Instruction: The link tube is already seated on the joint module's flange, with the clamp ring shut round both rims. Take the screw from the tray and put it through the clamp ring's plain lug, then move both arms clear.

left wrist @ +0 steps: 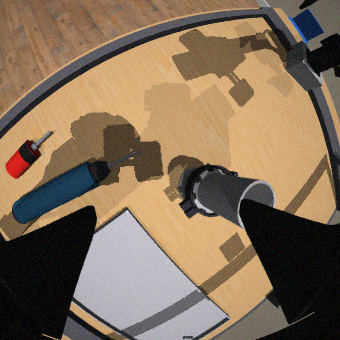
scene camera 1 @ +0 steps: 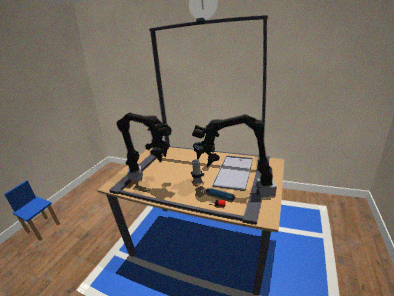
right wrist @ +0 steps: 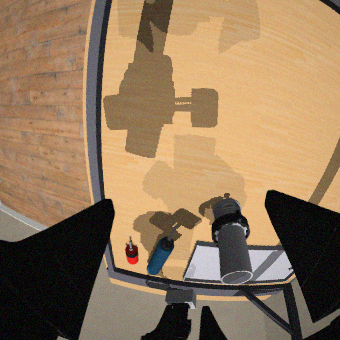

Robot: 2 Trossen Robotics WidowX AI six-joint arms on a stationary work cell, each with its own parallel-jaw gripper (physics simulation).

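Seen in the pictures: left gripper, between the fingertips: [left wrist: 168, 210] [scene camera 1: 202, 163] [right wrist: 185, 305]; right gripper, between the fingertips: [left wrist: 319, 40] [scene camera 1: 163, 159] [right wrist: 191, 203]; left arm's base, origin of its link: [scene camera 1: 266, 182] [right wrist: 180, 304]; right arm's base, origin of its link: [left wrist: 312, 61] [scene camera 1: 134, 169].
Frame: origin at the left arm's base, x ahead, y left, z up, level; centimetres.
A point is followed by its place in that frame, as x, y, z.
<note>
The grey link tube [scene camera 1: 196, 166] @(42.4, -15.3, 6.3) [left wrist: 222, 194] @(41.9, -15.4, 6.1) [right wrist: 234, 255] @(45.1, -17.8, 6.3) stands upright on the joint module [right wrist: 227, 206] @(45.5, -17.9, -4.7), with the dark clamp ring [scene camera 1: 197, 175] @(42.2, -14.4, -0.1) [left wrist: 188, 208] @(38.7, -16.4, -0.9) [right wrist: 217, 228] @(45.0, -15.5, 0.2) round its base. The lugs are too small to tell apart. The tray [scene camera 1: 231, 178] @(19.1, -17.3, -6.6) [left wrist: 112, 260] @(23.2, -13.0, -6.6) [right wrist: 212, 262] @(21.7, -13.3, -6.6) lies beside it. A small dark screw [scene camera 1: 240, 160] @(8.4, -40.8, -6.4) [left wrist: 187, 337] @(8.2, -42.1, -6.0) lies at the tray's far end, cut by the lower edge in the left wrist view. My left gripper [scene camera 1: 205, 155] [left wrist: 168, 210] @(38.3, -9.3, 11.8) is open and empty above the table near the tube. My right gripper [scene camera 1: 158, 152] [right wrist: 191, 203] @(63.1, -14.2, 13.8) is open and empty, raised at the left.
A blue-handled screwdriver [scene camera 1: 220, 194] @(28.9, 2.8, -3.8) [left wrist: 57, 192] @(30.0, 0.1, -2.9) [right wrist: 160, 256] @(32.4, -0.9, -2.9) lies in front of the tray. A shorter red-handled driver [scene camera 1: 220, 203] @(29.7, 10.5, -4.3) [left wrist: 22, 159] @(30.3, 8.1, -3.8) [right wrist: 132, 254] @(31.7, 7.6, -3.9) lies nearer the table's front edge. A dark overhead frame [scene camera 1: 264, 75] @(-9.0, -43.1, 57.8) rises behind the table.
</note>
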